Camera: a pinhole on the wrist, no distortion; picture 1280 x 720 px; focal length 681.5 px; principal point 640.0 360.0 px. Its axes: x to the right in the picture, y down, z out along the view. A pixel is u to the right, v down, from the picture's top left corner.
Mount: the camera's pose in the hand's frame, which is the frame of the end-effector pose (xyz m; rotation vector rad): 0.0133 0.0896 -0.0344 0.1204 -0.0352 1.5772
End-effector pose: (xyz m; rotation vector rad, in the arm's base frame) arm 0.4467 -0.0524 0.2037 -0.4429 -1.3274 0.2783
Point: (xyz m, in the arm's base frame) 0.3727 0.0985 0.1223
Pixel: 1218 618
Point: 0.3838 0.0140 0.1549
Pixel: 627 688
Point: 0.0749 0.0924 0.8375
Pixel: outside the picture
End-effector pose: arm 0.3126 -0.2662 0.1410 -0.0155 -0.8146 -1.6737
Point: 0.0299 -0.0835 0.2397
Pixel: 124 493
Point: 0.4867 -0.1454 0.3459
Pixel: outside the picture
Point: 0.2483 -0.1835 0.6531
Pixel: 856 179
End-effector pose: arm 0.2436 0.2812 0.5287 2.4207 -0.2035 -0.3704
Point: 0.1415 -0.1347 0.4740
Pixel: 1111 392
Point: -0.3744 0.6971 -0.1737
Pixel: outside the picture
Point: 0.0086 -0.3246 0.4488
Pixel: 1173 497
